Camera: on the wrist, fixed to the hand. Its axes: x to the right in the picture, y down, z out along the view.
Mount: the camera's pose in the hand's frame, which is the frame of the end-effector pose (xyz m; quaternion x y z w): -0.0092 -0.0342 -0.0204 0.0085 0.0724 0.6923 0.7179
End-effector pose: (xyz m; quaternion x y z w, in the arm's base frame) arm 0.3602 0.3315 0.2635 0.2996 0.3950 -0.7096 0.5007
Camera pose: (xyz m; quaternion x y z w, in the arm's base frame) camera 0.3313 0.3598 0.2696 0.5442 0.1064 -0.1445 0.8196
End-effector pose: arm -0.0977 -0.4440 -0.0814 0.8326 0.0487 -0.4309 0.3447
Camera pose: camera -0.1024 -0.4035 -0.0847 0.6655 -0.5201 -0.0108 0.5352
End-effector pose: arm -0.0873 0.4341 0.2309 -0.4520 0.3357 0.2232 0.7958
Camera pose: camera -0.0778 0.3991 0.2497 -0.1015 0.6134 0.6756 0.3963
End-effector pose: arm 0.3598 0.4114 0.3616 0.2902 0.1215 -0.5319 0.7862
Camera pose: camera 0.3275 0.4213 0.3387 0.3376 -0.0613 0.1824 0.9214
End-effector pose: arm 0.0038 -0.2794 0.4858 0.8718 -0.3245 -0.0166 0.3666
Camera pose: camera 0.0209 -0.2435 0.4766 0.4055 -0.8101 0.3078 0.2908
